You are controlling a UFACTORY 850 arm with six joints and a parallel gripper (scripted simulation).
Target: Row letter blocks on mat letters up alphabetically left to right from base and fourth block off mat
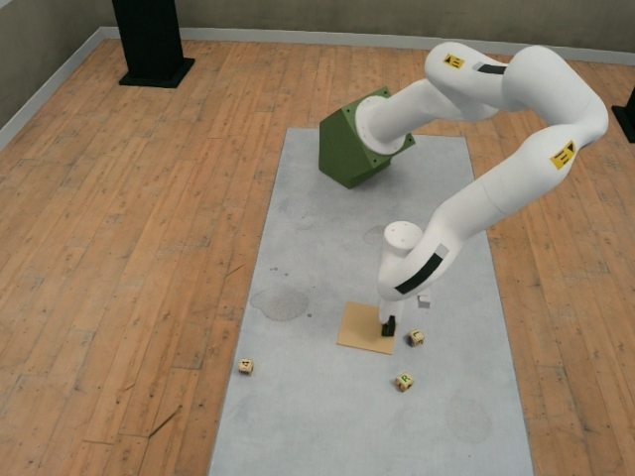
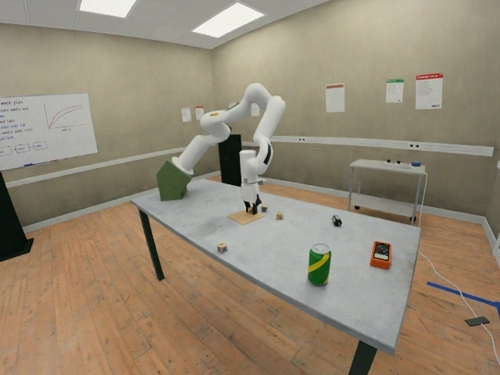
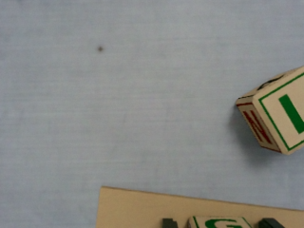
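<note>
My hand is 5 cm to the left of the tan square mat and 2 cm above it. Also, from my hand: block marked 4 (17 cm ahead, 33 cm to the right, 1 cm below); green can (54 cm ahead, 23 cm to the right, 4 cm above); small black object (42 cm ahead, 16 cm to the left, 1 cm below).
</note>
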